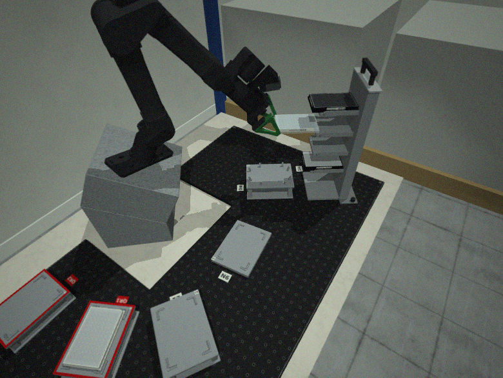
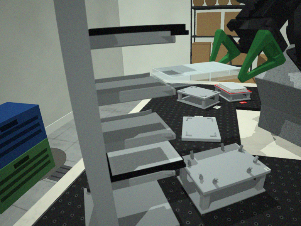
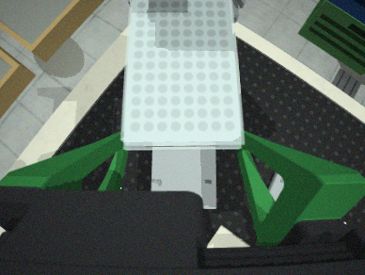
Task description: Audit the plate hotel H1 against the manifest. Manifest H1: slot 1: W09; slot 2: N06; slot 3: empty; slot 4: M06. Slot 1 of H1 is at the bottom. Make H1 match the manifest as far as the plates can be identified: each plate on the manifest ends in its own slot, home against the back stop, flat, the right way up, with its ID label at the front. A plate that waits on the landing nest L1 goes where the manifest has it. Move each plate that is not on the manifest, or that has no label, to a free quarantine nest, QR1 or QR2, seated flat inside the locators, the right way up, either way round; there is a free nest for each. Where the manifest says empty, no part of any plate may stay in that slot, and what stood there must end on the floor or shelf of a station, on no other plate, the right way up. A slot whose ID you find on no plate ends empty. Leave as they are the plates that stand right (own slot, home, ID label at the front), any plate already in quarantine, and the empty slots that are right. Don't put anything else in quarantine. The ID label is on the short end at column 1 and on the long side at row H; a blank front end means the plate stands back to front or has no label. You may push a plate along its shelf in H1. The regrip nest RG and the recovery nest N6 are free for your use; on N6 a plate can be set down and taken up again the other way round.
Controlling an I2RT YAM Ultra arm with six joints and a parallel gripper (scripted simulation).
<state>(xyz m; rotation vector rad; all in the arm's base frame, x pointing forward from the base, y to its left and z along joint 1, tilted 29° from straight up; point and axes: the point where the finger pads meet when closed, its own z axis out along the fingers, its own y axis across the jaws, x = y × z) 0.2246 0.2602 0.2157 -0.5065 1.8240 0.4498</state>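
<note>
Right now my hand is 50 mm short of the clear plate and 40 mm to the right of it. From my hand the other things lie so: plate hotel H1: 200 mm ahead, 140 mm to the left, 60 mm below; then H1 tag: 30 mm ahead, 140 mm to the left, 260 mm below; then regrip nest RG: 10 mm behind, 10 mm to the right, 210 mm below.
</note>
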